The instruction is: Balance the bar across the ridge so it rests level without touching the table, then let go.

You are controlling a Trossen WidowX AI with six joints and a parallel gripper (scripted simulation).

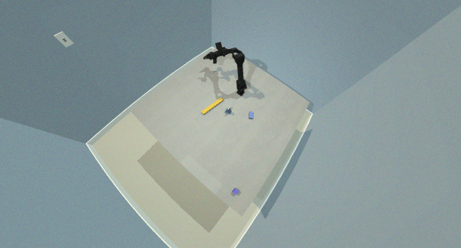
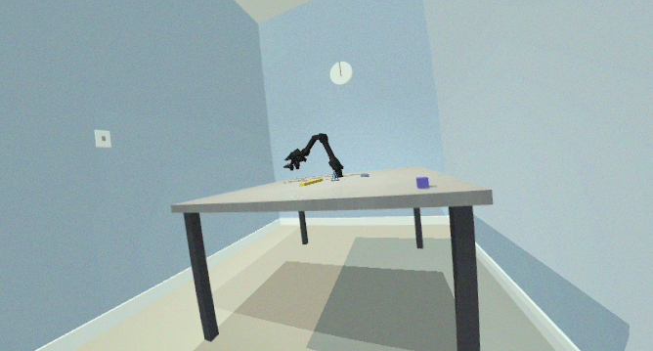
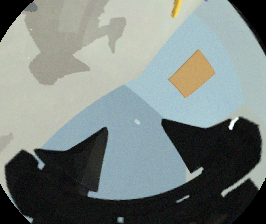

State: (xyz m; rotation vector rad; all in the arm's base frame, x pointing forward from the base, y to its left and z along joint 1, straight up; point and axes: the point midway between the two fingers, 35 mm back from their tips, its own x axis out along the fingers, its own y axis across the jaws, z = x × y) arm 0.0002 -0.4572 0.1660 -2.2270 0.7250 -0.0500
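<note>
Now: the yellow bar 38 cm to the left of my gripper tip, 28 cm ahead of it and 15 cm below it. The rest, counted from my gripper tip: blue block: 70 cm to the left, 15 cm below, 12 cm ahead; purple cube: 98 cm to the left, 71 cm ahead, 14 cm below.
</note>
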